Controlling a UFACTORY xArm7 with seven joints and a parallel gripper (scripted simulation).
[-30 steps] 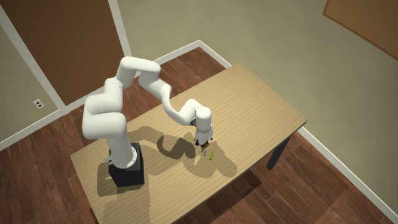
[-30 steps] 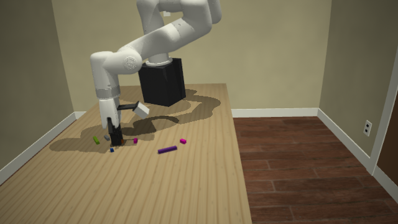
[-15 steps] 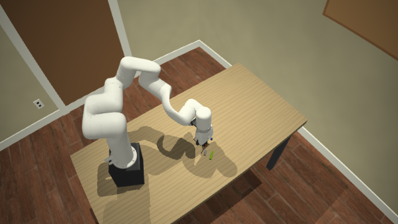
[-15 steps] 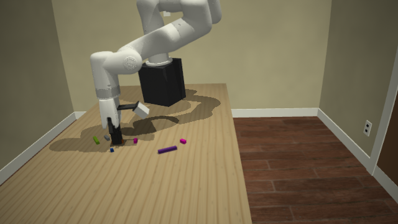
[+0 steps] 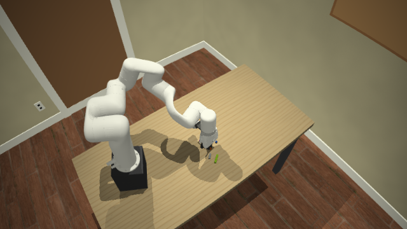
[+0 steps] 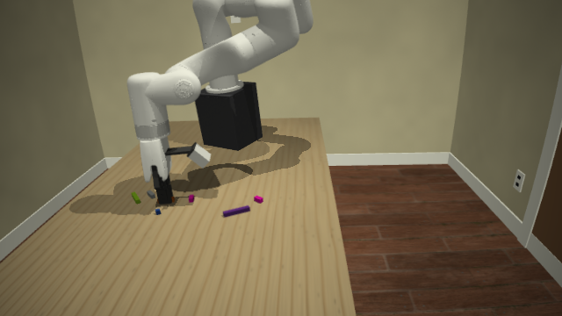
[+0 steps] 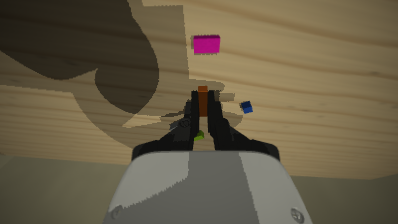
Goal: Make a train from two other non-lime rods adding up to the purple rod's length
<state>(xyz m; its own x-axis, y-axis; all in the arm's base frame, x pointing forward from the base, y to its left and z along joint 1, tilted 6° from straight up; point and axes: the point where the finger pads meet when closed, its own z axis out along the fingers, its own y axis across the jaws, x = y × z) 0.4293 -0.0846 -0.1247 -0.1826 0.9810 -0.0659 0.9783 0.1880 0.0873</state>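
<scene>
Right now the small blue rod is 50 mm ahead of my hand and 20 mm below it. Round my hand: grey rod 50 mm to the right, 30 mm behind, 20 mm below; orange rod 20 mm below; lime rod 80 mm to the right, 20 mm below, 10 mm behind.
</scene>
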